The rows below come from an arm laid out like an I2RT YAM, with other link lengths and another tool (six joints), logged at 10 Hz.
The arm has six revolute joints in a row. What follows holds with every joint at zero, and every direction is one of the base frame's.
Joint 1 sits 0.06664 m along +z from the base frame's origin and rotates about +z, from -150.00 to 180.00 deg.
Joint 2 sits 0.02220 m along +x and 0.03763 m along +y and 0.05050 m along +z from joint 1 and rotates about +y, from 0.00 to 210.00 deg.
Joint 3 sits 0.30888 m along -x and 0.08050 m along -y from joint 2 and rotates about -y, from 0.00 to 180.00 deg.
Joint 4 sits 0.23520 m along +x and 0.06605 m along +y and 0.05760 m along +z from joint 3 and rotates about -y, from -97.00 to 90.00 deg.
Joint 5 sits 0.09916 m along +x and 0.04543 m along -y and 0.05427 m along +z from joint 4 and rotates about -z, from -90.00 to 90.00 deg.
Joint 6 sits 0.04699 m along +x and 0.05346 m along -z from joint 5 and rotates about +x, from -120.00 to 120.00 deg.
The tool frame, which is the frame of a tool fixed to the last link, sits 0.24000 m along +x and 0.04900 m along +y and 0.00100 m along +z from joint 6; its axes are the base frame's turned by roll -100.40, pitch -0.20 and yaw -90.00 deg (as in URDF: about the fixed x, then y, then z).
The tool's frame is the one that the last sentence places.
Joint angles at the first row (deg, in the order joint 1, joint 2, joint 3, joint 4, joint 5, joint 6):
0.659 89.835 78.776 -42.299 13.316 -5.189
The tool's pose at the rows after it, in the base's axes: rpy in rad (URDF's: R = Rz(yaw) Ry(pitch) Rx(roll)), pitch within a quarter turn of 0, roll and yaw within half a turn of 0; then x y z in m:
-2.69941, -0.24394, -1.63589, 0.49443, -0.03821, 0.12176
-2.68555, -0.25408, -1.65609, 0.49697, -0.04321, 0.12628
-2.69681, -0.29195, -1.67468, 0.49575, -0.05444, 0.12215
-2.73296, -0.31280, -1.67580, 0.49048, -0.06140, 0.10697
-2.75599, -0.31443, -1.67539, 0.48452, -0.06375, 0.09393
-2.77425, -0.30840, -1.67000, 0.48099, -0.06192, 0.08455
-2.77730, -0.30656, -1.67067, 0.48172, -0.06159, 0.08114
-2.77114, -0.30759, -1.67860, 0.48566, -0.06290, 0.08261
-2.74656, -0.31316, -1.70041, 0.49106, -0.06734, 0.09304
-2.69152, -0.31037, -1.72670, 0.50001, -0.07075, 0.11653
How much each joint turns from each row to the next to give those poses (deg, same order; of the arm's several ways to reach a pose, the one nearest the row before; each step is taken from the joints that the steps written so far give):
-0.038 0.895 1.265 -1.242 0.558 0.717
0.081 -0.156 0.203 0.239 1.136 0.478
0.176 0.711 0.251 -0.369 2.523 -0.085
-0.173 1.230 -0.594 -0.241 1.072 -0.128
-0.254 0.299 -1.667 0.663 0.028 0.144
-0.010 0.417 -0.882 0.266 -0.384 0.252
0.005 0.349 -0.274 0.421 -0.056 0.154
-0.006 0.444 0.562 0.130 0.259 0.256
-0.044 -0.251 1.052 -0.151 0.820 0.427
-0.132 -1.341 1.435 0.153 0.464 0.189

